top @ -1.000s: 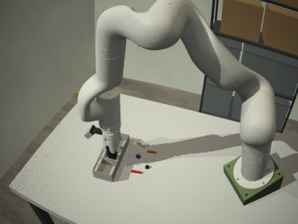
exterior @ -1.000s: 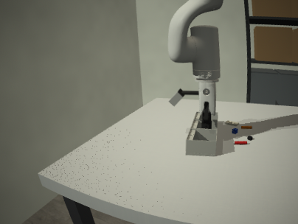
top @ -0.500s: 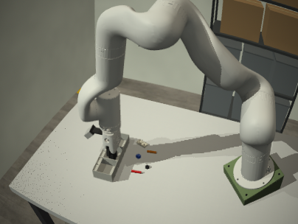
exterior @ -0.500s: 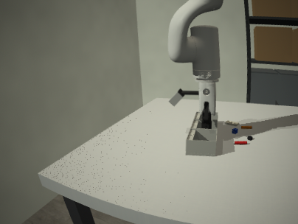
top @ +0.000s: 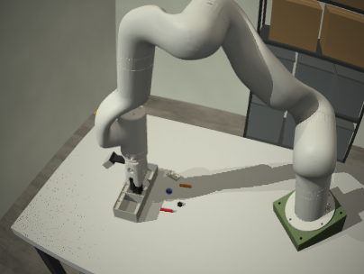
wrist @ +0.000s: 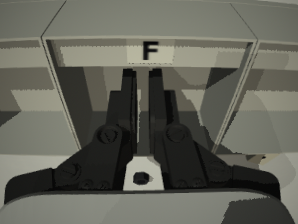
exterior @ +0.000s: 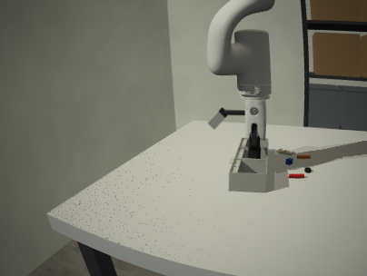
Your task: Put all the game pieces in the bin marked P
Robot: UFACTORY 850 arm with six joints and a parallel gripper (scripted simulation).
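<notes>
Right now my hand is 2 cm above the grey bin and 1 cm short of it. Round my hand: red stick (12 cm behind, 4 cm below, 1 cm to the left); then blue die (8 cm behind, 7 cm to the right, 3 cm below); then black piece (15 cm behind, 4 cm to the right, 4 cm below).
</notes>
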